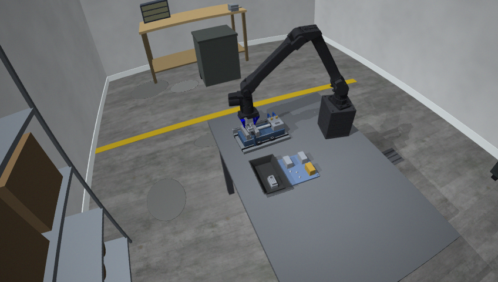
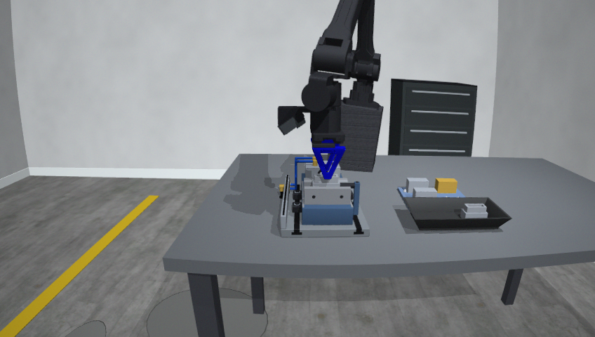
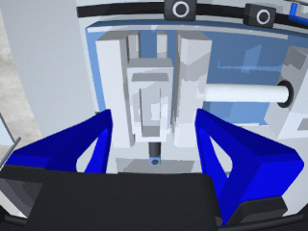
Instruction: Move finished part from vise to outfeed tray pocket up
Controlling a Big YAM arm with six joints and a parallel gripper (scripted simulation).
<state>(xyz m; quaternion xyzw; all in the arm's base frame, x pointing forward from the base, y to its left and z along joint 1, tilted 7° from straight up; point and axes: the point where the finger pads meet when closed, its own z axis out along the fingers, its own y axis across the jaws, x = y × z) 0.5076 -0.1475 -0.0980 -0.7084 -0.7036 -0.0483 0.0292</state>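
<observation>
My hand is 70 mm past the blue vise and 80 mm above it. The rest, counted from my hand: yellow block 180 mm behind, 370 mm to the left, 100 mm below; blue plate 140 mm behind, 320 mm to the left, 120 mm below.
</observation>
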